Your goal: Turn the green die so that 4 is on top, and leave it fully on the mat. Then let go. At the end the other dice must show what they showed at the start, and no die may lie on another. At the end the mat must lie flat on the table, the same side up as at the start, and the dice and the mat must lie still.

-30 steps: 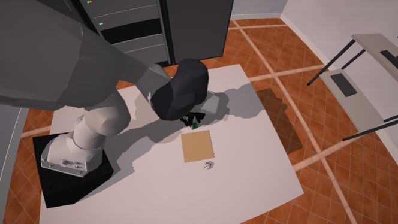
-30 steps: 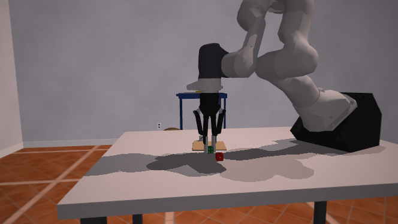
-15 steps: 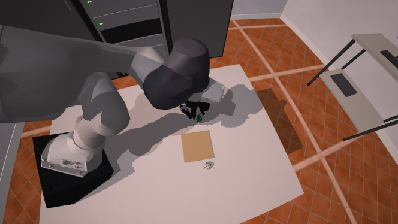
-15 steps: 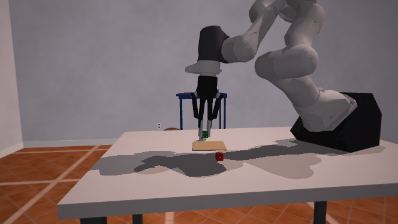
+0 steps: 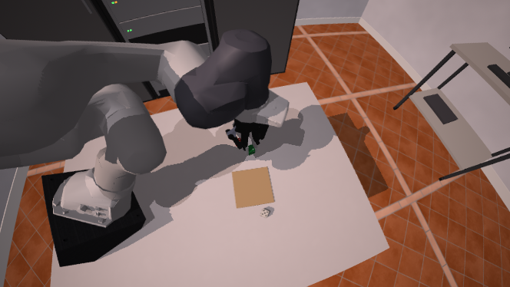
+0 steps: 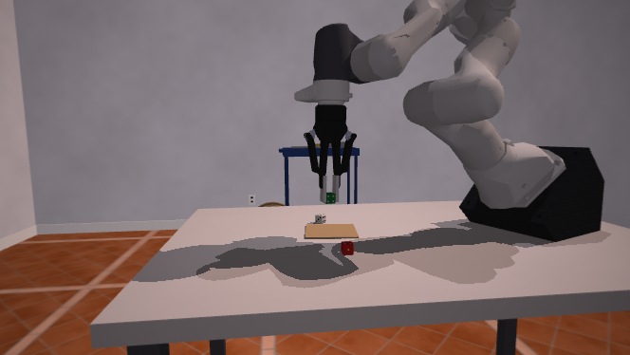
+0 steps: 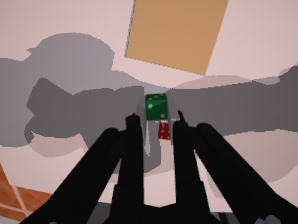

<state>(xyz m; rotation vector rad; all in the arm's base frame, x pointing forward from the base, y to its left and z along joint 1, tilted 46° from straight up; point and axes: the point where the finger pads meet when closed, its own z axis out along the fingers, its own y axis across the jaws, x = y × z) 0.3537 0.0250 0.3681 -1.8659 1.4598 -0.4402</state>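
The tan mat lies 14 cm below my hand, 10 cm to the right of it and 1 cm ahead of it. Also, from my hand: white die 20 cm to the right, 12 cm below, 4 cm ahead; green die 2 cm below; red die 12 cm below, 8 cm to the left, 5 cm behind.
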